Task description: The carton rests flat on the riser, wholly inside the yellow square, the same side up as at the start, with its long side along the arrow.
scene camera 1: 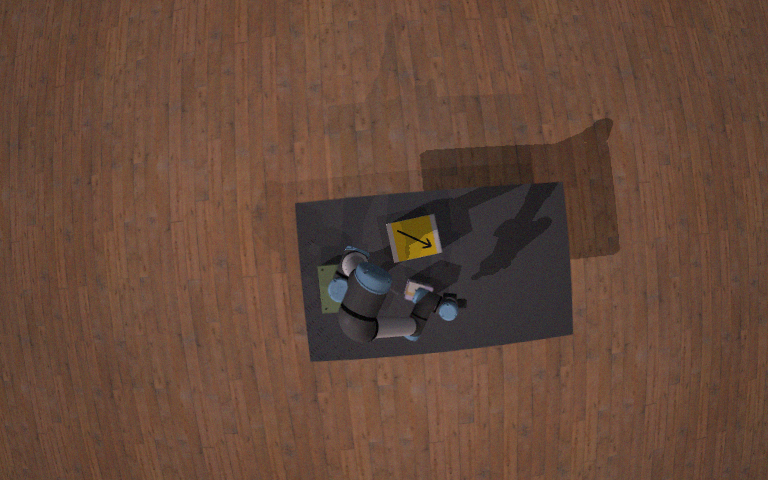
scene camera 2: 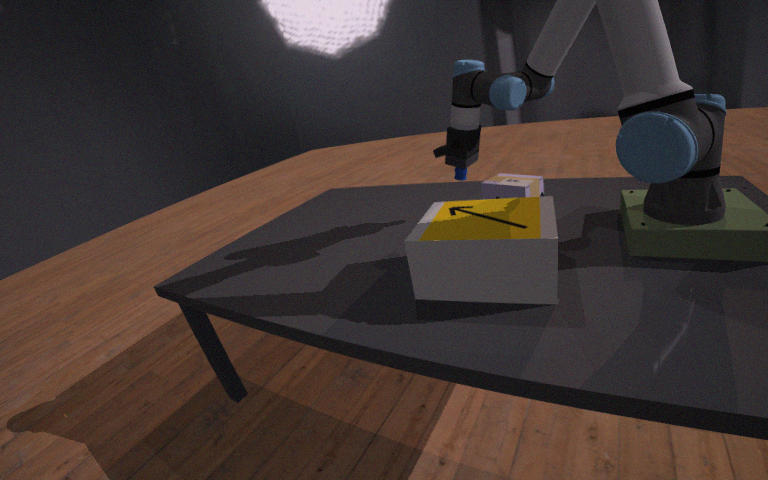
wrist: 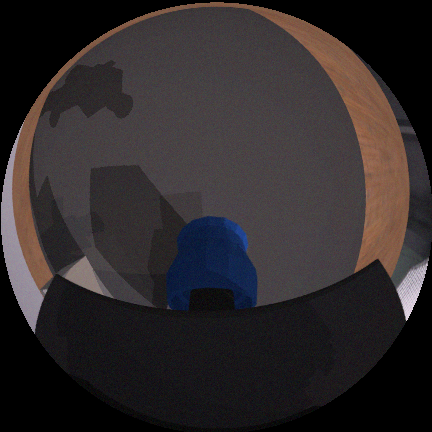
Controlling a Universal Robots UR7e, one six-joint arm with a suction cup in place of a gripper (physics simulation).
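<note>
The carton (scene camera 1: 411, 287) (scene camera 2: 505, 190), white and lilac with a tan band and a label on top, lies flat on the table beside the riser. The arm covers part of it in the overhead view; it does not show in the wrist view. The light grey riser (scene camera 1: 392, 242) (scene camera 2: 487, 271) (wrist: 86, 272) bears the yellow square (scene camera 1: 420, 226) (scene camera 2: 487, 232) with a black arrow (scene camera 1: 414, 238) (scene camera 2: 489, 217). My blue suction cup (scene camera 2: 460, 174) (wrist: 212, 245) points down, open and bearing nothing. It hangs above the table beside the carton, apart from it, and is hidden from overhead.
The dark table (scene camera 1: 509, 305) (scene camera 2: 611, 316) (wrist: 260, 125) carries everything. The arm stands on a green base block (scene camera 1: 326, 294) (scene camera 2: 702, 240) near one end of the table. The tall riser stands close to the carton. The arm's forearm and wrist reach past the carton.
</note>
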